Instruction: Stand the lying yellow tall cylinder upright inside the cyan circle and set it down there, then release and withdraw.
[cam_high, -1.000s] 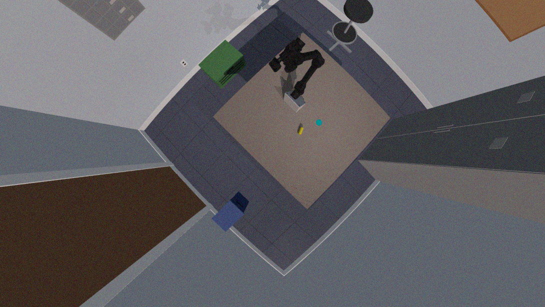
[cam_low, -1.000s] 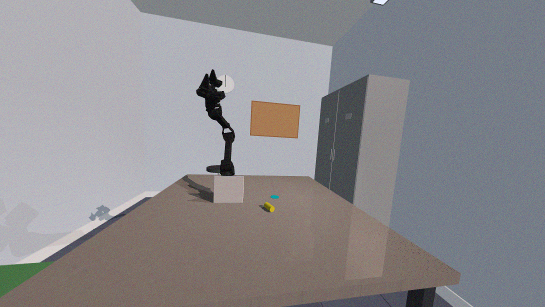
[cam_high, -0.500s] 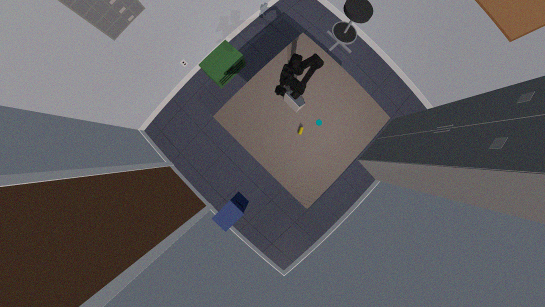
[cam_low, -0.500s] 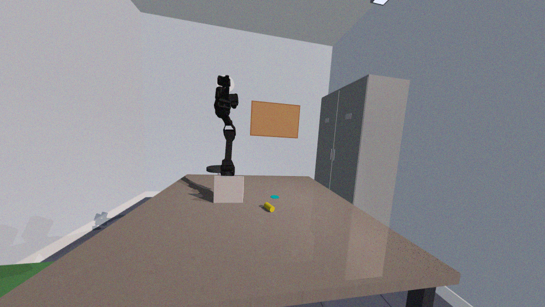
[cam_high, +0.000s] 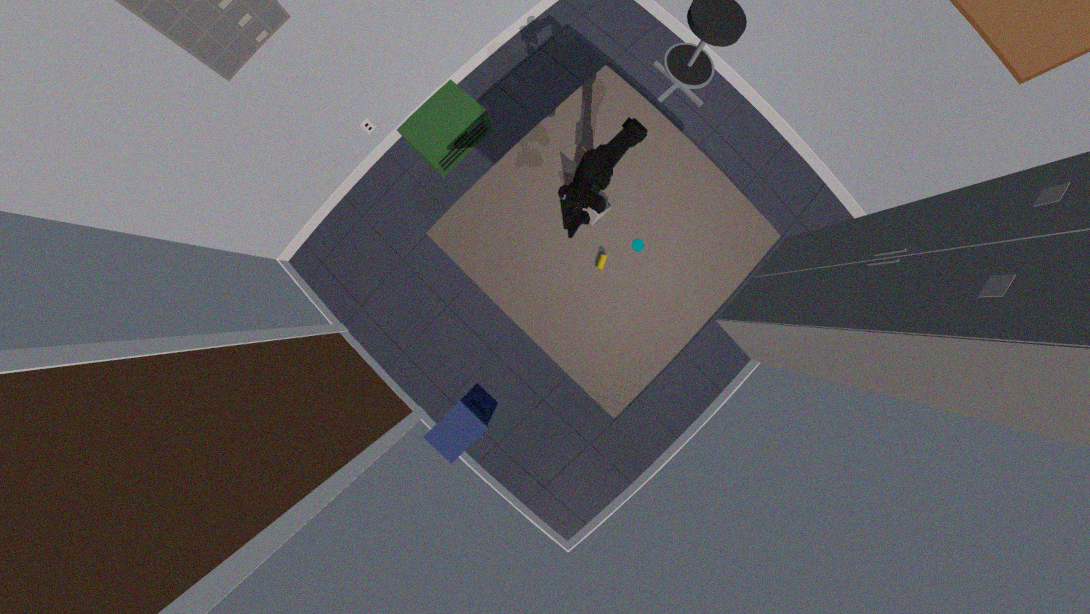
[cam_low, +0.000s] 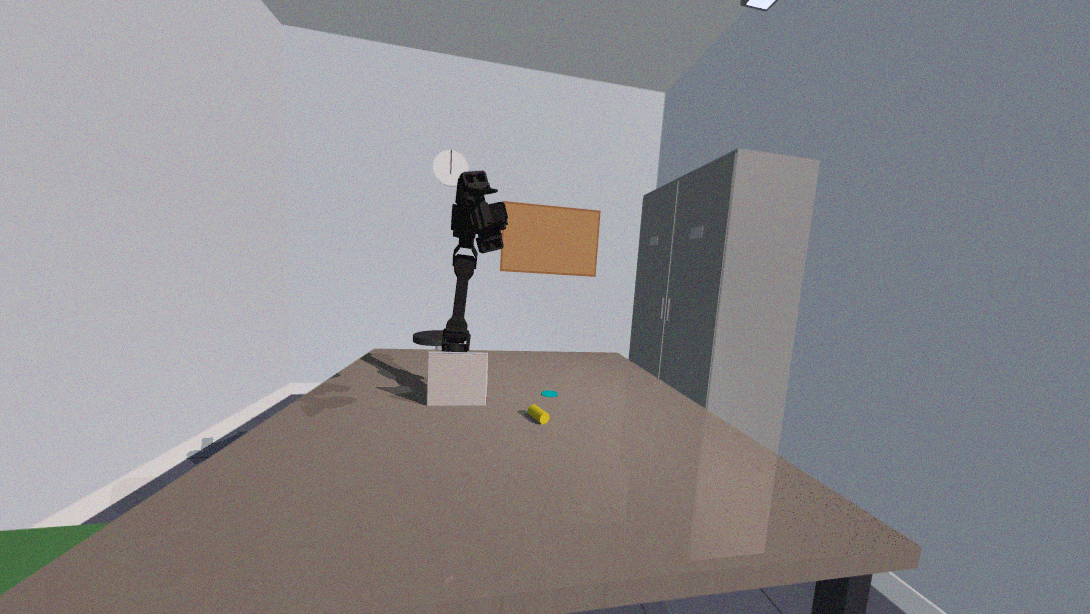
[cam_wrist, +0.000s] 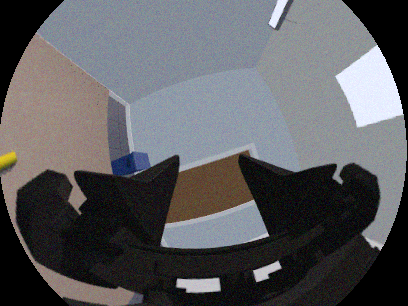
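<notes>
The yellow tall cylinder lies 14 cm ahead of my gripper tip, 14 cm to the left of it and 55 cm below it. From my gripper tip the other things lie so: cyan circle: 22 cm ahead, 33 cm to the left, 56 cm below.
</notes>
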